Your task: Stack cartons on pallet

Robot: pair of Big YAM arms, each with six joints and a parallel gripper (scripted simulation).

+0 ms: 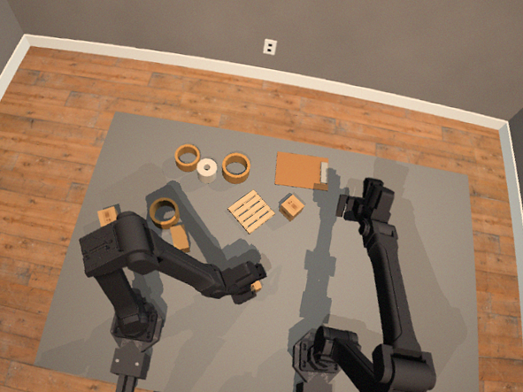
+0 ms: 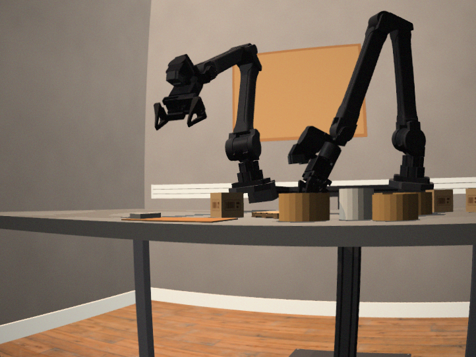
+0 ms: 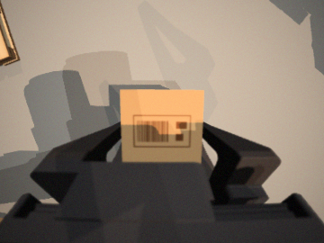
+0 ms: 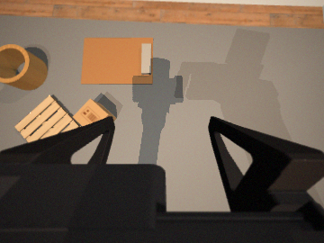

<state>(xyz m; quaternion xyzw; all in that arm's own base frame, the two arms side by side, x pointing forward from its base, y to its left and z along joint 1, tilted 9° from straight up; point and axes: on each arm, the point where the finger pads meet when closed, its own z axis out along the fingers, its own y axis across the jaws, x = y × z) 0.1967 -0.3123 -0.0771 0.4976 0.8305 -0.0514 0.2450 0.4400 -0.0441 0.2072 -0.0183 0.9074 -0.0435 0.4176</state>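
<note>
The carton is 29 cm ahead of my left hand and 10 cm to the right of it. Round my left hand: wooden pallet (26 cm ahead, 3 cm to the left, 2 cm below).
</note>
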